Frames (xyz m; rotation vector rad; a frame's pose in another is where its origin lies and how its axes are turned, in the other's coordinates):
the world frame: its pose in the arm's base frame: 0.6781 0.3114 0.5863 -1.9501 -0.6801 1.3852
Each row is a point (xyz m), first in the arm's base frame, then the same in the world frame.
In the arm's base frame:
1: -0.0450 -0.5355 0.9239
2: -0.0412 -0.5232 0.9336
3: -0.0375 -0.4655 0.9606
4: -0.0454 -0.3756 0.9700
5: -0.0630 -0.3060 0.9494
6: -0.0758 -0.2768 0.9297
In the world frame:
1: -1.0450 0.2719 0.4338
2: -1.0409 0.2567 0.4304
3: -1.0146 0.1986 0.4323
4: -0.9578 0.1319 0.4559
5: -0.9002 0.1007 0.4917
6: -0.8709 0.0957 0.5145

